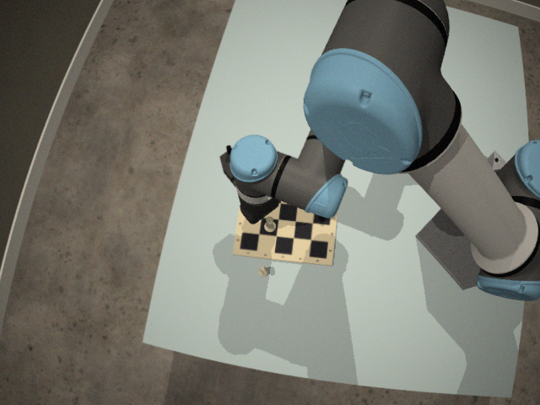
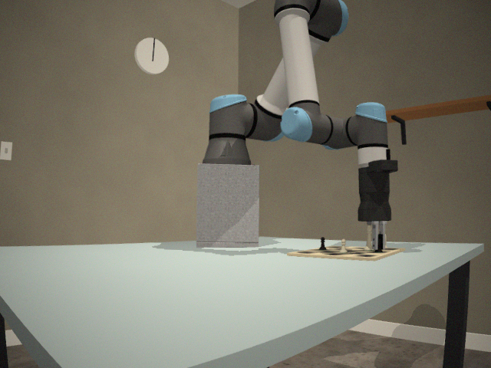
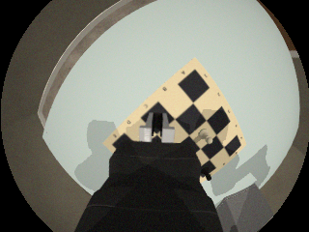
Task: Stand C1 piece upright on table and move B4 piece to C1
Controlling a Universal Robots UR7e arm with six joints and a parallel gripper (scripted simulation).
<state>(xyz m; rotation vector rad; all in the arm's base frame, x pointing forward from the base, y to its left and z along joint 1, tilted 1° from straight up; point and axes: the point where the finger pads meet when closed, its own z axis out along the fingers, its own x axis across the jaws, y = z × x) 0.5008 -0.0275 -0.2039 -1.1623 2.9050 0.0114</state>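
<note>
Now: the white king 4 cm to the left of my hand, 4 cm behind it and 1 cm above it. The rest, counted from my hand: white pawn 7 cm behind, 4 cm to the right, 1 cm below; then chessboard 8 cm behind, 3 cm below.
</note>
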